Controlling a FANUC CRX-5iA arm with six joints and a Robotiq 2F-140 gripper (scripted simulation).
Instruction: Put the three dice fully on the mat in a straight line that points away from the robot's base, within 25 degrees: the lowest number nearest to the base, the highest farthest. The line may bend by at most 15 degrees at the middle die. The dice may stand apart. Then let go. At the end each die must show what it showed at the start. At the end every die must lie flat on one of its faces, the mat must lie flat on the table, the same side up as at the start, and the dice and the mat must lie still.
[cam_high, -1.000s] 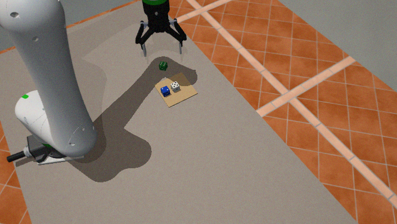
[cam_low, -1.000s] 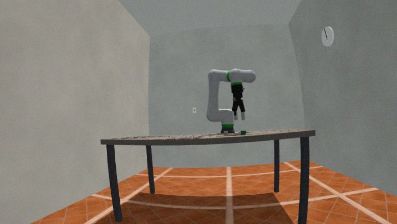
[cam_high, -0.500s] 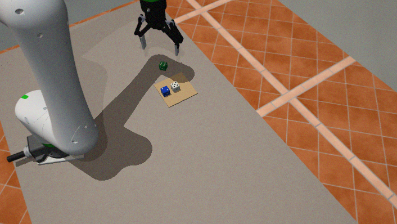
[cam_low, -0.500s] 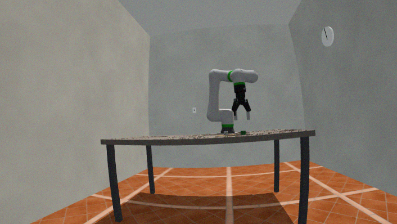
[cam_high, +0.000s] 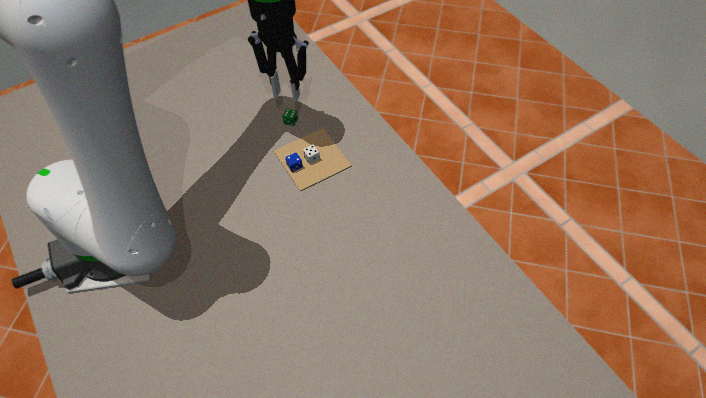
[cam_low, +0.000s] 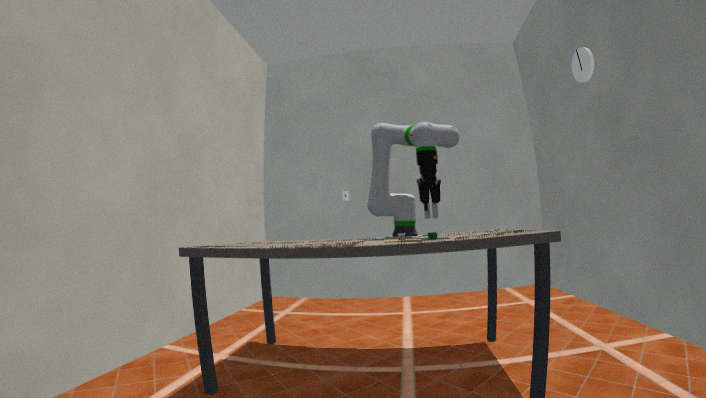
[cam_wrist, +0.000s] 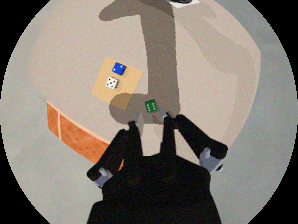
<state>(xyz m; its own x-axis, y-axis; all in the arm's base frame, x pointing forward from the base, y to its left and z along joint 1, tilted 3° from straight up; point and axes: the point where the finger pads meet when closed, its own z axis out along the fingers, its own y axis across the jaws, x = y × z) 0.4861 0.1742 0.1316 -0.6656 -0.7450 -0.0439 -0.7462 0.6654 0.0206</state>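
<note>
Now: hand 110 mm above the green die. Round my hand: blue die 50 mm behind, 140 mm to the right, 100 mm below; then tan mat 140 mm to the right, 120 mm below; then white die 140 mm to the right, 100 mm below.
</note>
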